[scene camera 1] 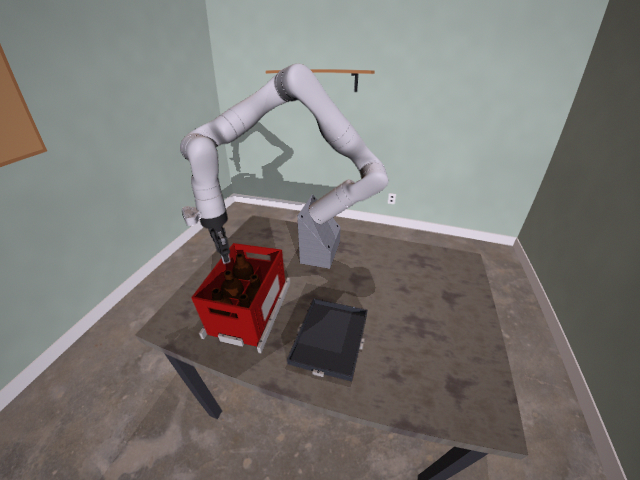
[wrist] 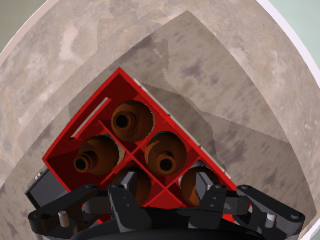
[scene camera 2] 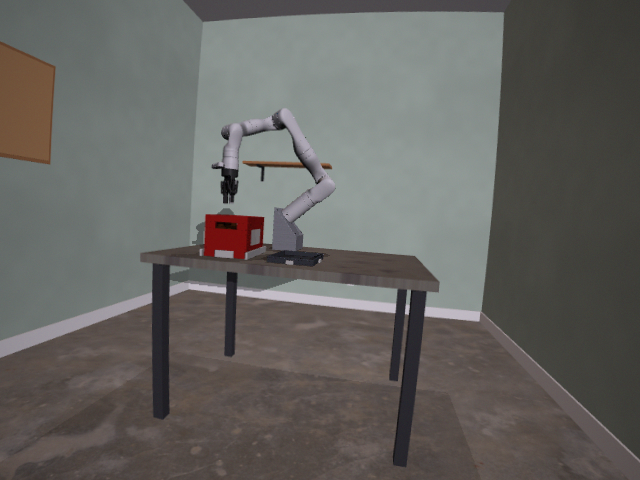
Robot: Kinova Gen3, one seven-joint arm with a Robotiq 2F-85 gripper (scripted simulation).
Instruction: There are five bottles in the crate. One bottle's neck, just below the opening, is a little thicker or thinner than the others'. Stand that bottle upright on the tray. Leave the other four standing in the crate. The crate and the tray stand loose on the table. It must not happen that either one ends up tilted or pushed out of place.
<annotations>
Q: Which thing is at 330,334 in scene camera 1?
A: A tray.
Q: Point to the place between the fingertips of my gripper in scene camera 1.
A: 223,256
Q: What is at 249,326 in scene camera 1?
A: A crate.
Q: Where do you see a tray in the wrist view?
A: At 46,188
</annotations>
